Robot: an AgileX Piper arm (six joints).
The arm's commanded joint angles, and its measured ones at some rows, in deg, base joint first. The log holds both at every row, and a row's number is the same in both.
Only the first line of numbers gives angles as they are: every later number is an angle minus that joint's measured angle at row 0.
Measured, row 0:
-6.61 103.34 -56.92 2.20 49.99 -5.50
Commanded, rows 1 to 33:
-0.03 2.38 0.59 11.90 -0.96 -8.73
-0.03 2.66 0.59 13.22 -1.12 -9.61
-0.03 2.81 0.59 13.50 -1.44 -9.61
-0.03 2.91 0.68 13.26 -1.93 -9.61
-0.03 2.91 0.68 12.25 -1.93 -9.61
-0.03 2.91 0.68 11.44 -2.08 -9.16
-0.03 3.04 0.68 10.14 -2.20 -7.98
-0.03 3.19 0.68 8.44 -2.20 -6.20
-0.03 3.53 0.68 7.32 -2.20 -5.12
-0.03 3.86 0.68 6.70 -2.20 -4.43
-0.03 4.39 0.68 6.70 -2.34 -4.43
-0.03 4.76 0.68 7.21 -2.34 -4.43
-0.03 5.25 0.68 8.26 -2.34 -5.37
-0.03 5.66 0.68 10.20 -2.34 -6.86
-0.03 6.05 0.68 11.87 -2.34 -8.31
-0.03 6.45 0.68 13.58 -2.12 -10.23
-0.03 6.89 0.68 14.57 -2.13 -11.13
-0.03 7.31 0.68 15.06 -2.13 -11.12
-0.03 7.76 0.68 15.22 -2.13 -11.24
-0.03 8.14 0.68 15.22 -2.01 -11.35
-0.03 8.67 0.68 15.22 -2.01 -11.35
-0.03 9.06 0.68 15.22 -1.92 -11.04
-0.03 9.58 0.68 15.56 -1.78 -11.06
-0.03 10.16 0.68 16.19 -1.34 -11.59
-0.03 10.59 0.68 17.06 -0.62 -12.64
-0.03 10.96 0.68 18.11 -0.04 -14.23
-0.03 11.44 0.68 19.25 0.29 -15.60
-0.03 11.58 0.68 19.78 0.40 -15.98
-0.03 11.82 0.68 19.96 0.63 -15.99
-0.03 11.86 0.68 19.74 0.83 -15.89
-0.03 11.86 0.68 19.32 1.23 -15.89
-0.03 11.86 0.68 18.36 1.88 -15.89
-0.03 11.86 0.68 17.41 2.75 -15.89
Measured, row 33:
0.00 9.21 -0.63 19.49 1.43 -14.88
